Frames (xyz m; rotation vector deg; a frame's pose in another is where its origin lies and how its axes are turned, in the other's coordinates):
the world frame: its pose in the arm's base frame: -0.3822 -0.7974 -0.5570 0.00 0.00 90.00
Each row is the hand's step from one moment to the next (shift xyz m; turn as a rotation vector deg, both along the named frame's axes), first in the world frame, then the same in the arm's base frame.
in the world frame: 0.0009 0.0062 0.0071 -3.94 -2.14 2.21
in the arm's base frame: -0.0062 0.0009 0.0071 2.14 -3.94 2.21
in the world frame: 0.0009 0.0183 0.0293 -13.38 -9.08 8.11
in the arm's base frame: -0.0183 0.0009 0.0293 9.08 -13.38 8.11
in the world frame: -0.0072 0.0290 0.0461 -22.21 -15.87 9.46
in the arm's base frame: -0.0290 -0.0072 0.0461 15.87 -22.21 9.46
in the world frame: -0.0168 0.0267 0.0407 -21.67 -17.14 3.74
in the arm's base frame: -0.0267 -0.0168 0.0407 17.14 -21.67 3.74
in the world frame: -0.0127 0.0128 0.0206 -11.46 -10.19 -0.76
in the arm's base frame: -0.0128 -0.0127 0.0206 10.19 -11.46 -0.76
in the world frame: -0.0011 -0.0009 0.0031 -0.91 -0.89 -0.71
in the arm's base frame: 0.0009 -0.0011 0.0031 0.89 -0.91 -0.71
